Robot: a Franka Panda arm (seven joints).
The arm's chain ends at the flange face. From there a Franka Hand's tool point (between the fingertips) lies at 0.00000 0.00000 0.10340 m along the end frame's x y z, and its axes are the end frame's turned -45 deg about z.
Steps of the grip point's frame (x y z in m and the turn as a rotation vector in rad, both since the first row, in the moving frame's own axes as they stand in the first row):
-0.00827, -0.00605, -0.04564, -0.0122, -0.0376, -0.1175
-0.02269, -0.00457, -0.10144, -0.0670, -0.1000, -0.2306
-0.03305, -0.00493, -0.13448, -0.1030, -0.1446, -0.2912
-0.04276, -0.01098, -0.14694, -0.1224, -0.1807, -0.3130
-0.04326, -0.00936, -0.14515, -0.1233, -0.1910, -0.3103
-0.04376, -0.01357, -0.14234, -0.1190, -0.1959, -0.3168
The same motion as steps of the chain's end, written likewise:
-0.00849, -0.00217, -0.04556, -0.0352, -0.0180, -0.1175
-0.01829, 0.00046, -0.10070, -0.1181, -0.0233, -0.2306
-0.02648, 0.00169, -0.13287, -0.1751, -0.0294, -0.2912
-0.03727, 0.00019, -0.14451, -0.2143, -0.0412, -0.3130
-0.03590, 0.00079, -0.14251, -0.2222, -0.0479, -0.3103
-0.03866, -0.00197, -0.13966, -0.2227, -0.0544, -0.3168

